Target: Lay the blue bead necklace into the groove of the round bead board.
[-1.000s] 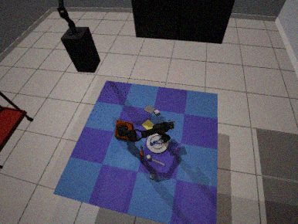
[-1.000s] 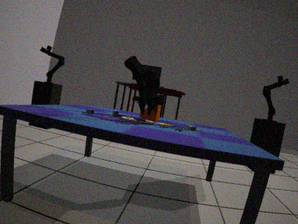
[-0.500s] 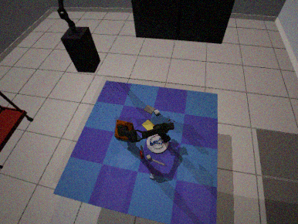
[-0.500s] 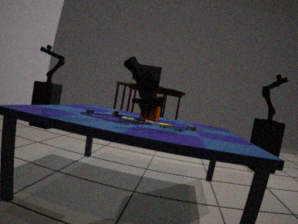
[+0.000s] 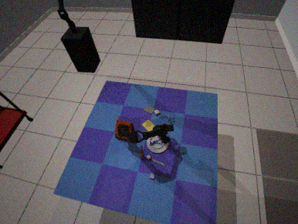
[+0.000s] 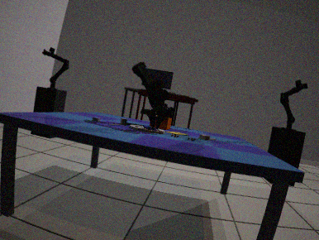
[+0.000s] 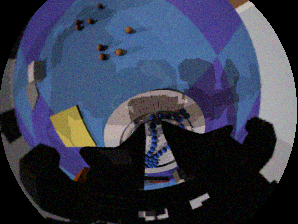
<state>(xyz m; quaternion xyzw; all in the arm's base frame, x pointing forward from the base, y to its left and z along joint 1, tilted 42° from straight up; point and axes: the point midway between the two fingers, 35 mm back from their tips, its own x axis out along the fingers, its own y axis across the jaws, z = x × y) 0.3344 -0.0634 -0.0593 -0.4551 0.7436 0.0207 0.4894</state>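
Now: the round white bead board 30 mm behind my gripper tip, 40 mm to the right of it and 10 mm below it. Also, from my gripper tip: red-handled tool 160 mm behind, 160 mm to the right, 10 mm below; then yellow card 140 mm behind, 120 mm to the left, 10 mm below; then thin pale stick 220 mm to the right, 10 mm below.
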